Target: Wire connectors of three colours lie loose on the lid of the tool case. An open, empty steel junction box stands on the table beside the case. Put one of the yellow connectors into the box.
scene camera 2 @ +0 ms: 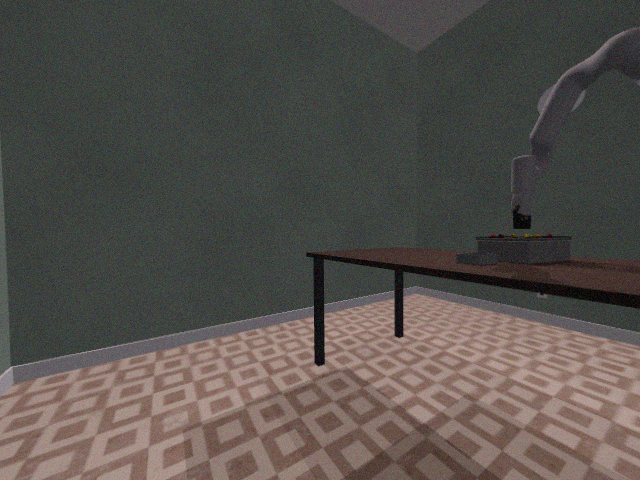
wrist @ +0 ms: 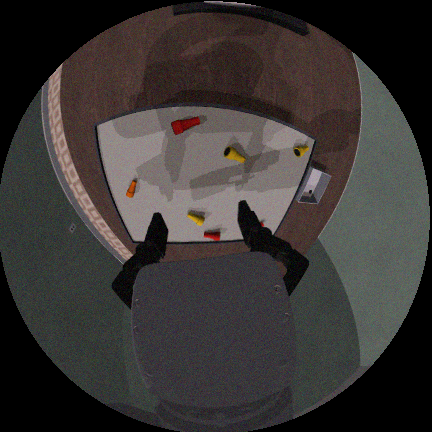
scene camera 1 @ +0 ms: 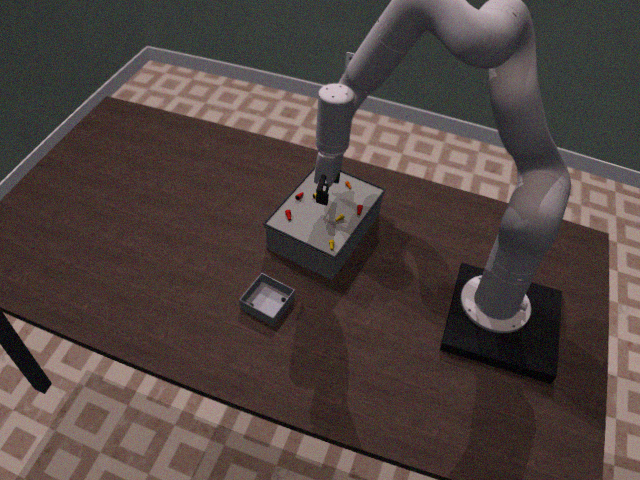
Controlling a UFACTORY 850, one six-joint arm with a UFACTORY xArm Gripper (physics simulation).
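Note:
My gripper (scene camera 1: 329,192) (scene camera 2: 522,225) (wrist: 200,215) is open and empty, pointing down above the lid (scene camera 1: 310,229) (wrist: 140,145) of the tool case. In the wrist view, a yellow connector (wrist: 196,218) (scene camera 1: 314,195) appears between the fingers, below them; a finger partly hides it in scene camera 1. A second yellow connector (scene camera 1: 339,218) (wrist: 234,154) lies farther towards the arm's base. A third yellow connector (scene camera 1: 331,244) (wrist: 301,150) lies at the lid corner nearest the box. The open steel junction box (scene camera 1: 256,312) (scene camera 2: 471,258) (wrist: 322,193) stands on the table beside the case, empty.
Red connectors (scene camera 1: 288,214) (scene camera 1: 359,209) (wrist: 185,125) lie on the lid; one red connector (wrist: 212,235) (scene camera 1: 299,195) is close to the nearest yellow one. An orange connector (scene camera 1: 348,184) (wrist: 131,189) lies near the far edge. The arm's black base plate (scene camera 1: 496,359) is at the right.

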